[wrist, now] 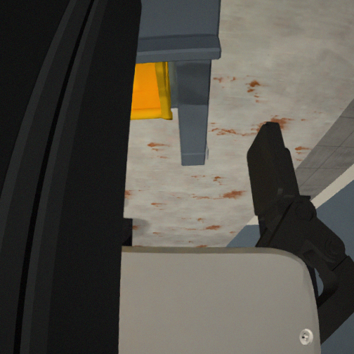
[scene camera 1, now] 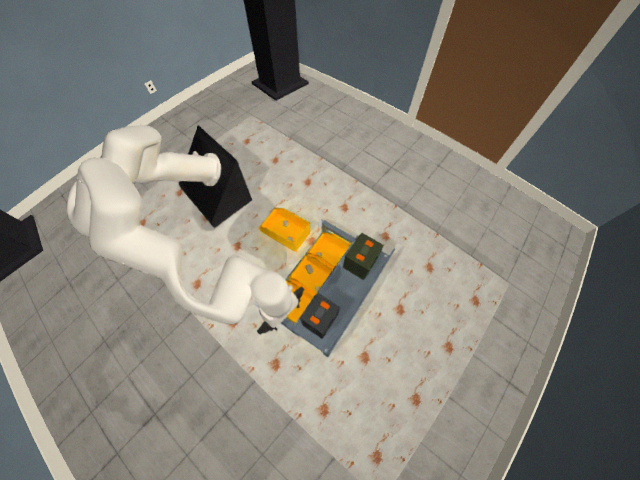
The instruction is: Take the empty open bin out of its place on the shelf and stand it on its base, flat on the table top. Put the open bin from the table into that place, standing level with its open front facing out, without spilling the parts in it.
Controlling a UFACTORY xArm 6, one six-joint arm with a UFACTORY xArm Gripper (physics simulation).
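Seen in the pictures: arm's base at its link origin: [scene camera 1: 210, 169].
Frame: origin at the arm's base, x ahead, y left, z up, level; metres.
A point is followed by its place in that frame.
Note:
The shelf [scene camera 1: 343, 294] @[x 0.673, y 0.054, z -0.063 m] [wrist: 194, 92] is a blue-grey unit. Three yellow open bins stand in a row along its front: a far bin [scene camera 1: 333, 245] @[x 0.499, y 0.182, z -0.156 m], a middle bin [scene camera 1: 312, 272] @[x 0.529, y 0.049, z -0.148 m] and a near-end bin [scene camera 1: 295, 312] @[x 0.596, y -0.088, z -0.156 m]. Small grey parts show in the far and middle bins; none show in the near-end one, partly hidden by the gripper. Part of a yellow bin [wrist: 147, 92] shows under the shelf board in the wrist view. Another yellow bin [scene camera 1: 284, 229] @[x 0.316, y 0.089, z -0.162 m] with grey parts stands on the table beside the shelf. My gripper [scene camera 1: 282, 311] @[x 0.605, y -0.125, z -0.044 m] is open and empty by the near-end bin; one finger is hidden in the wrist view.
A dark green box [scene camera 1: 362, 255] @[x 0.641, y 0.154, z 0.033 m] and a dark grey box [scene camera 1: 319, 315] @[x 0.688, y -0.060, z 0.059 m], both with orange marks, stand on the shelf top. A black wedge-shaped block [scene camera 1: 219, 191] @[x 0.090, y -0.025, z -0.029 m] stands on the table [scene camera 1: 403, 361] @[x 0.956, y 0.066, z -0.165 m] [wrist: 235, 165] near the arm's base. My arm reaches in from the left.

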